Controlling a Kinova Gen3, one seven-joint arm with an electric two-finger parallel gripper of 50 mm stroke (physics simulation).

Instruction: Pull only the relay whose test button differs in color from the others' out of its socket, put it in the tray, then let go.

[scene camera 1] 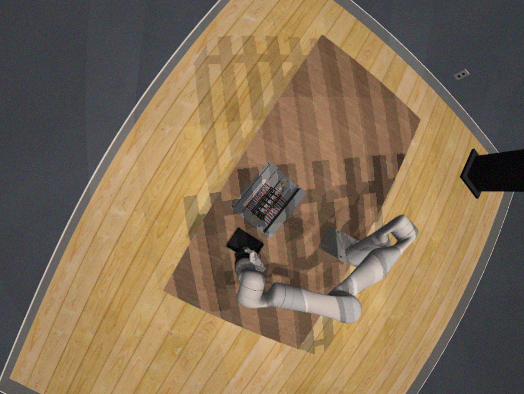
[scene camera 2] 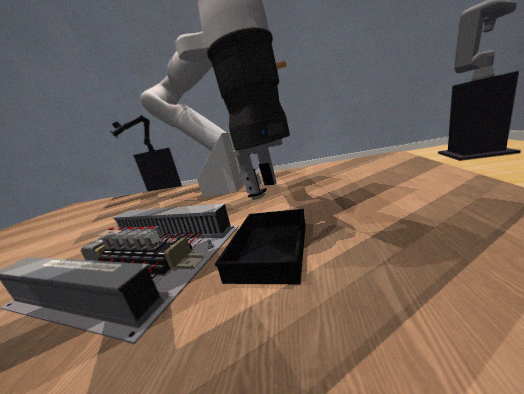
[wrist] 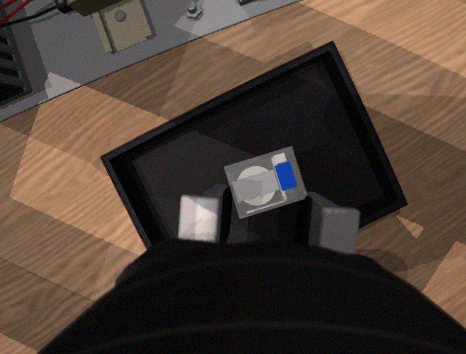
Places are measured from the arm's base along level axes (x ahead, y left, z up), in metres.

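Pixels of known places: gripper, fingertip midpoint: (scene camera 1: pixel 245 251) (scene camera 2: pixel 262 188) (wrist: pixel 263 212); arm's base, link origin: (scene camera 1: pixel 352 256) (scene camera 2: pixel 222 144).
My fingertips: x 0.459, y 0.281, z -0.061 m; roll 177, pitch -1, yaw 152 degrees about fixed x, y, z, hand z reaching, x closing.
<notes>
Ahead of a thing's pixels: the offset from my fingertips to its top centre.
A clear relay @[0.005 m back, 0.013 m right, 0.029 m up] (wrist: pixel 262 185) with a blue test button is held between the fingertips of my gripper (scene camera 1: pixel 251 254) (scene camera 2: pixel 261 186) (wrist: pixel 263 212), which is shut on it. In the wrist view the relay shows against the inside of the black tray @[0.001 m ahead, 0.008 m right, 0.074 m down] (scene camera 1: pixel 239 238) (scene camera 2: pixel 261 274) (wrist: pixel 220 102). In scene camera 2 the fingers hang raised, beyond the tray's far rim, and the relay is mostly hidden by them. The other relays @[0.036 m ahead, 0.235 m right, 0.039 m down] (scene camera 2: pixel 134 239) stand in a row in their sockets on the panel; their button colors are too small to tell here.
The grey panel @[0.034 m ahead, 0.273 m right, 0.098 m down] (scene camera 2: pixel 112 330) (wrist: pixel 70 75) lies beside the tray, with a wire duct (scene camera 1: pixel 285 210) (scene camera 2: pixel 82 282) along each side of the relay row. A beige end block @[0.040 m ahead, 0.160 m right, 0.068 m down] (scene camera 2: pixel 177 251) is at the row's tray-side end. The arm's base bracket (scene camera 1: pixel 336 244) (scene camera 2: pixel 220 167) stands farther back on the table.
</notes>
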